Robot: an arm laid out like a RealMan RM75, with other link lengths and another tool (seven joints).
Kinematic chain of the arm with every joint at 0, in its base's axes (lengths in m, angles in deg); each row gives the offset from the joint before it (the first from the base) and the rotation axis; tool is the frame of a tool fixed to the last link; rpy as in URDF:
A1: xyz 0 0 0.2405 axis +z
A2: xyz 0 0 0 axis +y
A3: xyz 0 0 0.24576 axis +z
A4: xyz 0 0 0 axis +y
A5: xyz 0 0 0.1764 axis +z
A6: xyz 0 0 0 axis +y
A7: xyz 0 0 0.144 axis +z
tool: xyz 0.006 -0.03 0.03 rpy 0 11.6 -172.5
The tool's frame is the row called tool.
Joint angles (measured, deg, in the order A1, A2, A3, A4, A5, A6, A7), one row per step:
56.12, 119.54, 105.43, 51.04, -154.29, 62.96, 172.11
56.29, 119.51, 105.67, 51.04, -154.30, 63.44, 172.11
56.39, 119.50, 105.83, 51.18, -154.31, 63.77, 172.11
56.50, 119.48, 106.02, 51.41, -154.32, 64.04, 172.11
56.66, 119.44, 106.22, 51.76, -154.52, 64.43, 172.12
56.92, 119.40, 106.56, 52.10, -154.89, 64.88, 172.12
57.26, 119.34, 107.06, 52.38, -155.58, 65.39, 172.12
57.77, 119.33, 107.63, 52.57, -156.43, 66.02, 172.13
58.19, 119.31, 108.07, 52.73, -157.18, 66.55, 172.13
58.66, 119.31, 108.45, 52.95, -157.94, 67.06, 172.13
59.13, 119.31, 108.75, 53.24, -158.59, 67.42, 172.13
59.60, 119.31, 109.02, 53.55, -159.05, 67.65, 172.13
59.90, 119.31, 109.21, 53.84, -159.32, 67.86, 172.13
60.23, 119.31, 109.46, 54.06, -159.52, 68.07, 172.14
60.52, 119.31, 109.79, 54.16, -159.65, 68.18, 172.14
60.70, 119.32, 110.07, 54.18, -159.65, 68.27, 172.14
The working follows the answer.
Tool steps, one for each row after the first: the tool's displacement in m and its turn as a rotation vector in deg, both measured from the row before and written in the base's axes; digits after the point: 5 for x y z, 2 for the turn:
-0.00048, -0.00037, 0.00034, -0.24, 0.01, -0.20
-0.00083, -0.00014, 0.00044, -0.11, 0.04, -0.03
-0.00135, 0.00024, 0.00082, 0.01, 0.09, 0.07
-0.00153, 0.00045, 0.00133, 0.05, -0.09, 0.17
-0.00172, 0.00081, 0.00173, 0.11, -0.18, 0.18
-0.00114, 0.00132, 0.00238, 0.22, -0.41, 0.13
-0.00158, 0.00122, 0.00206, 0.12, -0.53, 0.12
-0.00113, 0.00101, 0.00179, 0.11, -0.52, 0.11
-0.00181, 0.00105, 0.00170, 0.12, -0.54, 0.24
-0.00259, 0.00130, 0.00171, 0.21, -0.43, 0.41
-0.00334, 0.00141, 0.00160, 0.25, -0.23, 0.49
-0.00248, 0.00084, 0.00119, 0.16, -0.11, 0.34
-0.00258, 0.00081, 0.00108, 0.13, -0.01, 0.27
-0.00212, 0.00087, 0.00098, 0.16, 0.12, 0.15
-0.00133, 0.00041, 0.00048, 0.05, 0.19, 0.01

Tool pose at each row, in the base's axes (x y z in m, rotation vector in deg; rounded; the steps above come from the unrounded poses):
0.11119, 0.41977, -0.05971, -123.93, 83.35, -17.49
0.11071, 0.41940, -0.05937, -123.99, 83.61, -17.74
0.10988, 0.41925, -0.05893, -124.07, 83.69, -17.80
0.10853, 0.41949, -0.05810, -124.15, 83.66, -17.67
0.10701, 0.41994, -0.05677, -124.18, 83.42, -17.67
0.10528, 0.42076, -0.05504, -124.14, 83.10, -17.70
0.10414, 0.42208, -0.05266, -123.87, 82.70, -17.91
0.10256, 0.42329, -0.05060, -123.61, 82.26, -18.32
0.10143, 0.42431, -0.04881, -123.36, 81.83, -18.73
0.09962, 0.42536, -0.04710, -123.17, 81.25, -19.10
0.09703, 0.42666, -0.04540, -123.07, 80.53, -19.23
0.09369, 0.42806, -0.04380, -123.07, 79.82, -19.08
0.09122, 0.42891, -0.04261, -123.11, 79.36, -18.94
0.08863, 0.42972, -0.04152, -123.17, 79.04, -18.74
0.08652, 0.43059, -0.04055, -123.19, 78.91, -18.44
0.08519, 0.43100, -0.04007, -123.24, 79.01, -18.20

